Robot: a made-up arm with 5 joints.
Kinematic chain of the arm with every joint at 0, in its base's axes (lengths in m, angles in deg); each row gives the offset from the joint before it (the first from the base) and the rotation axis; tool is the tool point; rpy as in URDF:
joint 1: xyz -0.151 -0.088 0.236 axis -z
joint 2: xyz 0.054 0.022 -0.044 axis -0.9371 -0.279 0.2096
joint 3: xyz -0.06 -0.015 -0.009 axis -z
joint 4: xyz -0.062 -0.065 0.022 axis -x
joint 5: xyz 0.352 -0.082 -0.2 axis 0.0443 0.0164 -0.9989
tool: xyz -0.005 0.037 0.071 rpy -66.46 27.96 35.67
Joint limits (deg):
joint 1: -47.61..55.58
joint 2: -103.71..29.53
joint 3: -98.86..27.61
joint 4: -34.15..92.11
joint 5: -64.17..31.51
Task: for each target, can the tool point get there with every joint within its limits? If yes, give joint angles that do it. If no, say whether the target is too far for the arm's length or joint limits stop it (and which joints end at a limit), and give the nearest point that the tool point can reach.
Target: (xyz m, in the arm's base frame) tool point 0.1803 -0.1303 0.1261
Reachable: yes | joints 20.08 11.92 -42.47 32.51 7.16
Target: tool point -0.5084 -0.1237 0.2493
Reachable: no: joint limits stop it (at a limit: joint 1, joint 3, joint 4) | nearest point -0.3875 0.1252 0.1900 | short by 0.283 m
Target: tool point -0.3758 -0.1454 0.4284
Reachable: no: joint limits stop it (at a limit: joint 1, joint 2, joint 3, joint 5) | nearest point -0.2458 -0.3141 0.4095 | short by 0.214 m
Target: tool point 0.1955 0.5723 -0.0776
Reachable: no: too far | nearest point 0.0100 0.2188 0.0744 | short by 0.427 m
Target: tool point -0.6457 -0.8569 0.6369
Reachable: no: too far | nearest point -0.2714 -0.3953 0.3419 | short by 0.664 m
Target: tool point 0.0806 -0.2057 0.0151
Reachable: yes | joints -31.77 -42.61 13.68 74.27 -53.90
